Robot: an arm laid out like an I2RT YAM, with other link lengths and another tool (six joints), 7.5 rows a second.
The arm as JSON. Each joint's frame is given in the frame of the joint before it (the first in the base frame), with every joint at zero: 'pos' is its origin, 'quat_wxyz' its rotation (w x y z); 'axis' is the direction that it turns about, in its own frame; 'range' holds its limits. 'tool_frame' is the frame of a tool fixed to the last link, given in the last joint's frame.
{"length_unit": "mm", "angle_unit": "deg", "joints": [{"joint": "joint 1", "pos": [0.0, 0.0, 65.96], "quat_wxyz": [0.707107, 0.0, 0.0, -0.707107], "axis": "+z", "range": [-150.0, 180.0]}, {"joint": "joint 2", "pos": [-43.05, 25.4, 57.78], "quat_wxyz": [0.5, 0.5, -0.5, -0.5], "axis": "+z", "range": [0.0, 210.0]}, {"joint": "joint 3", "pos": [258.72, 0.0, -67.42], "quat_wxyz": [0.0, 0.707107, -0.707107, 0.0], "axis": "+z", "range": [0.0, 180.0]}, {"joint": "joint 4", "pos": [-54.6, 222.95, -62.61], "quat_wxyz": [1.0, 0.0, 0.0, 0.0], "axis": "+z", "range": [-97.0, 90.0]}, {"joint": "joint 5", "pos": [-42.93, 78.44, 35.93], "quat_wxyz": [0.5, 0.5, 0.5, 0.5], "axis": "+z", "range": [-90.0, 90.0]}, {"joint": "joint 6", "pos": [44.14, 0.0, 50.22], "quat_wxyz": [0.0, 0.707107, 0.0, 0.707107], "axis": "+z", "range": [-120.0, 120.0]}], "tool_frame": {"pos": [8.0, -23.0, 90.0], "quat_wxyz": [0.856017, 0.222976, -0.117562, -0.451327]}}
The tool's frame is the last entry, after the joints.
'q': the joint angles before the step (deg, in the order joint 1, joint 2, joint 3, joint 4, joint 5, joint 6). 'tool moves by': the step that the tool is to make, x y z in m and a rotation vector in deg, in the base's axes. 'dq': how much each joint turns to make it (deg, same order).
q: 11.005, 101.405, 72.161, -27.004, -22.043, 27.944
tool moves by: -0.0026, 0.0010, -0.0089, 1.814, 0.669, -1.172
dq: -0.219, 0.005, -2.627, 3.090, -1.049, 2.011
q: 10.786, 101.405, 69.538, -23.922, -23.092, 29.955
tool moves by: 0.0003, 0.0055, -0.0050, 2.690, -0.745, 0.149
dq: 0.021, 0.000, -2.459, 4.294, -2.121, 1.464
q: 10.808, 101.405, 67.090, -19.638, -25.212, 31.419
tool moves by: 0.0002, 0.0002, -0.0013, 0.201, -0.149, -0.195
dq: 0.004, 0.012, -0.476, 0.795, -0.019, 0.289
